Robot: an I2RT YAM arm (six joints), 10 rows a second.
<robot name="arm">
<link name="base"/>
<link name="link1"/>
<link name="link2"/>
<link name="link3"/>
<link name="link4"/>
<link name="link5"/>
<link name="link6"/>
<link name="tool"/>
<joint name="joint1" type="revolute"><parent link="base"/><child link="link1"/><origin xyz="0 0 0.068" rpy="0 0 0"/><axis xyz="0 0 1"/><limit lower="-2.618" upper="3.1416"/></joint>
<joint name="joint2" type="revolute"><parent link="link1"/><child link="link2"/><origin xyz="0.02 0.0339 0.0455" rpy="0 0 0"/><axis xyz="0 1 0"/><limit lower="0" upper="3.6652"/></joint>
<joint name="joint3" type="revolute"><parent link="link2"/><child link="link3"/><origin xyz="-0.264 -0.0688 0" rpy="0 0 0"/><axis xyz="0 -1 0"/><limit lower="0" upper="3.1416"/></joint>
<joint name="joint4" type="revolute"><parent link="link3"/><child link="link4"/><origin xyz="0.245 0.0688 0.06" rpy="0 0 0"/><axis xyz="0 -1 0"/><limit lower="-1.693" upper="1.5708"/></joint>
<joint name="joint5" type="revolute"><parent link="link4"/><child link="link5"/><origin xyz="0.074 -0.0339 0.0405" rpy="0 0 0"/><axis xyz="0 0 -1"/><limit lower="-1.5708" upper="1.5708"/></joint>
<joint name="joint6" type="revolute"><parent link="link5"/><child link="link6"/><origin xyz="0.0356 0 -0.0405" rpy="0 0 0"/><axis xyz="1 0 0"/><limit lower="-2.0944" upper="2.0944"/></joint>
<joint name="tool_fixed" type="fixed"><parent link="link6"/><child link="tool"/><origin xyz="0 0 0" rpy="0 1.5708 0"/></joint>
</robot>
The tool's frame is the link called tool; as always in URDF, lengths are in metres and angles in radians.
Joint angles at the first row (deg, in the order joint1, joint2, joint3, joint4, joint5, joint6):
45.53 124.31 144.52 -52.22 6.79 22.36
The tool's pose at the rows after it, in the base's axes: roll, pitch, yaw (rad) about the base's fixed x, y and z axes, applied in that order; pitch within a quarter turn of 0, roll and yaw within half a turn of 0; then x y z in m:
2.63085 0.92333 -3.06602 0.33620 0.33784 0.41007
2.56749 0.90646 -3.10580 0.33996 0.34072 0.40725
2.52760 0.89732 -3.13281 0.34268 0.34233 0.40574
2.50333 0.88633 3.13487 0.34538 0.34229 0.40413
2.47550 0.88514 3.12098 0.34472 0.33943 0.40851
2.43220 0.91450 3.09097 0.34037 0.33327 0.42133
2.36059 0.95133 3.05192 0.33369 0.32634 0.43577
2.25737 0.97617 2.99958 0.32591 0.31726 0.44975
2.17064 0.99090 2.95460 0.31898 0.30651 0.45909
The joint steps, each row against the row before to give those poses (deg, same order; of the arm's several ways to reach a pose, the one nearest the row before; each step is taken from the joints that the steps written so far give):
0.00 1.29 0.97 0.44 -1.60 1.15
-0.22 0.74 0.23 1.17 -1.89 1.53
-0.18 0.48 0.18 0.85 -1.07 0.97
-0.30 0.28 0.00 0.44 -0.97 0.66
-0.25 -0.53 -0.05 0.18 -0.98 0.31
-0.18 -1.80 -0.67 1.14 -0.28 -0.34
-0.12 -2.94 -2.53 2.82 -1.08 -0.47
-0.32 -3.78 -4.04 3.78 -2.41 0.11
-0.57 -4.01 -5.02 3.74 -2.33 0.22

